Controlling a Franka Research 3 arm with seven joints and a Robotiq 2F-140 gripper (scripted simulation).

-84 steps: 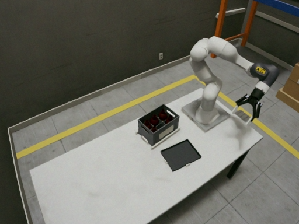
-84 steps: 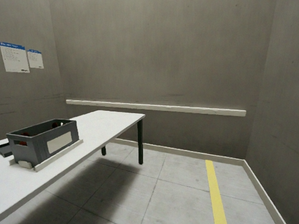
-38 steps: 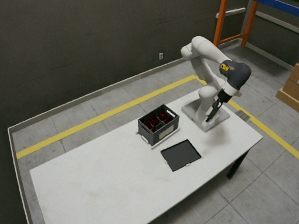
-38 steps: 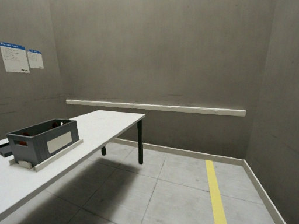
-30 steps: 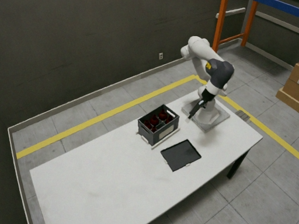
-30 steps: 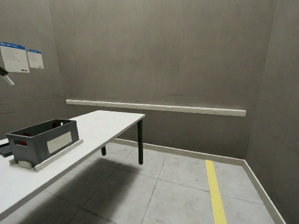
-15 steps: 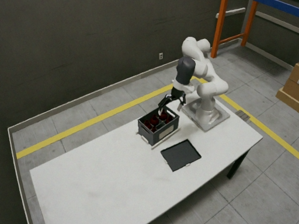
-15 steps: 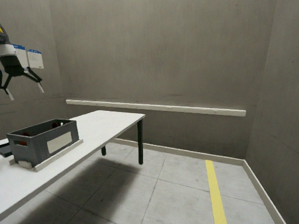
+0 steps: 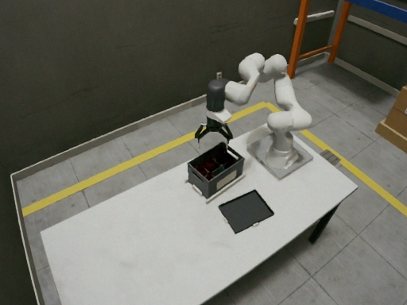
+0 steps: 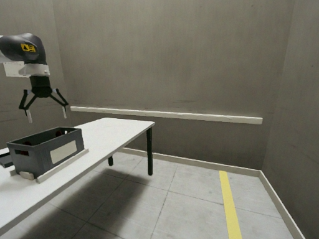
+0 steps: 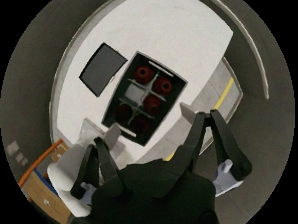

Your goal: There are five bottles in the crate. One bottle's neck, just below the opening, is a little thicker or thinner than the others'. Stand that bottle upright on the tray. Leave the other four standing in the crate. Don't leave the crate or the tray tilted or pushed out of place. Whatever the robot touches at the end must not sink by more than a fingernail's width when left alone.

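Now: hand 190 mm above the dark grey crate and 30 mm to the right of it. From my hand the other things lie so: flat black tray: 310 mm to the left, 260 mm below, 10 mm behind.
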